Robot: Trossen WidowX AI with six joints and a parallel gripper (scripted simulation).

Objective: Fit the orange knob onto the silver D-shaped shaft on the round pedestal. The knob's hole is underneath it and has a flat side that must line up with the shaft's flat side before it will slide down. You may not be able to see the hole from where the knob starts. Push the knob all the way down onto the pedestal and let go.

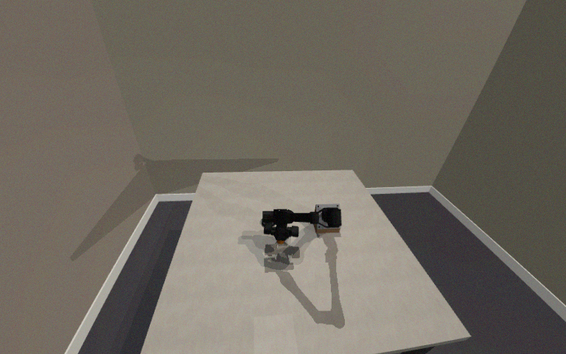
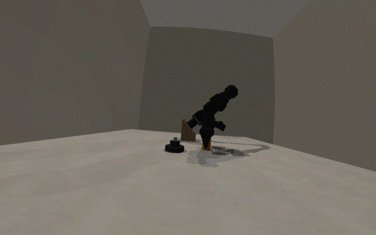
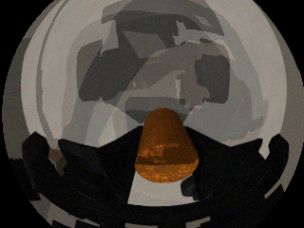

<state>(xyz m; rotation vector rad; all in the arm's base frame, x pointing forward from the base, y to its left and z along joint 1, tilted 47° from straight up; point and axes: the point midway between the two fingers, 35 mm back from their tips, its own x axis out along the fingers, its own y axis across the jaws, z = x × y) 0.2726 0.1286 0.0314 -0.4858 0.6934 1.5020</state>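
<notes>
Right now the orange knob is 3 cm above my gripper tip. Round my gripper tip: black round pedestal: 14 cm to the right, 7 cm ahead, 2 cm above.
</notes>
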